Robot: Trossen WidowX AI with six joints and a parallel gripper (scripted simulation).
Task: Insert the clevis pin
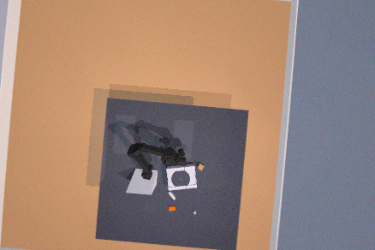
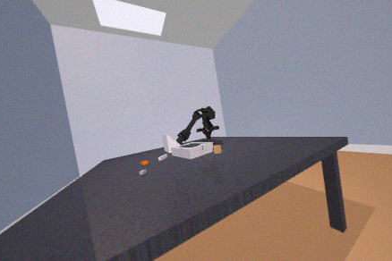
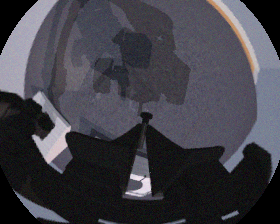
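Right now the grey aluminium disc is 90 mm ahead of my gripper tip and 210 mm to the right of it. From my gripper tip the other things lie so: clevis pin (10 mm to the right, 10 mm above); then tan block (250 mm ahead, 80 mm to the right, 40 mm below); then rimmed tray (90 mm ahead, 200 mm to the right, 20 mm below).
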